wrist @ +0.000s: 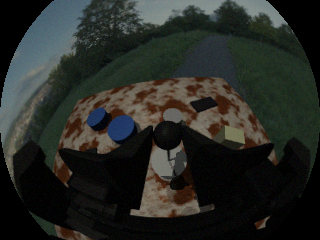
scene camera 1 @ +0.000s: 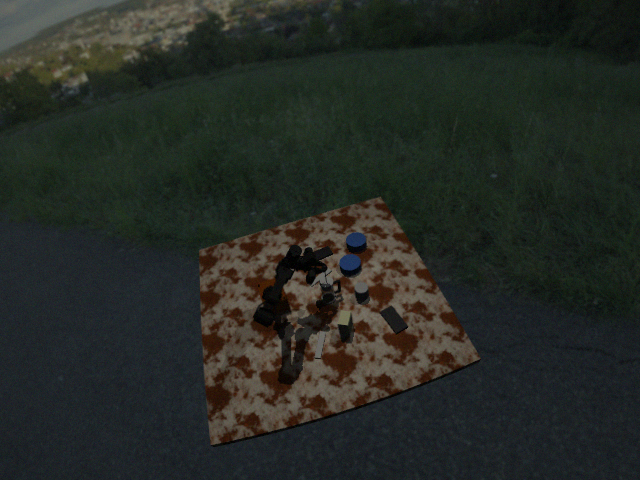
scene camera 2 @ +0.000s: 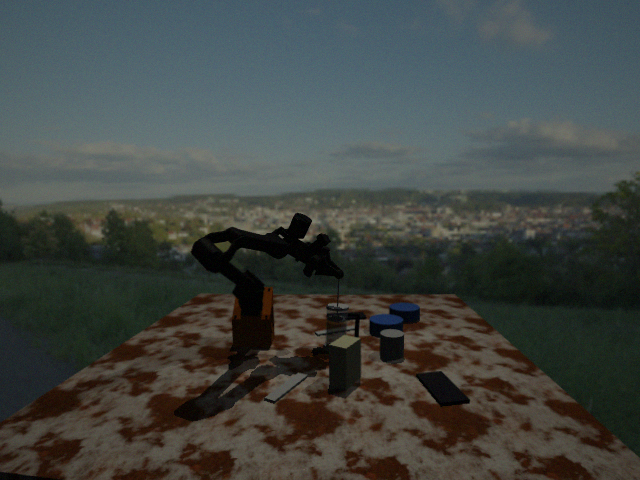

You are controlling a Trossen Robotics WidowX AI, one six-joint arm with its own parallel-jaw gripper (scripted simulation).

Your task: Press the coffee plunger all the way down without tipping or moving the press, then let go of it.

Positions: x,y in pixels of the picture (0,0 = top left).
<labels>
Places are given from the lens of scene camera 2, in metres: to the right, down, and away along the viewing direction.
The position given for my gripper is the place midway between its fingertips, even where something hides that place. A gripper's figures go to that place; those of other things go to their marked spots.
my gripper (scene camera 2: 341,274): 0.07, 0.11, 1.15
coffee press (scene camera 2: 337,315): 0.05, 0.23, 1.13
black slab (scene camera 2: 444,391): 0.30, 0.37, 0.87
tan box (scene camera 2: 344,353): 0.06, 0.28, 0.90
The marked spots on the coffee press and the black slab are 0.38 m apart.
</labels>
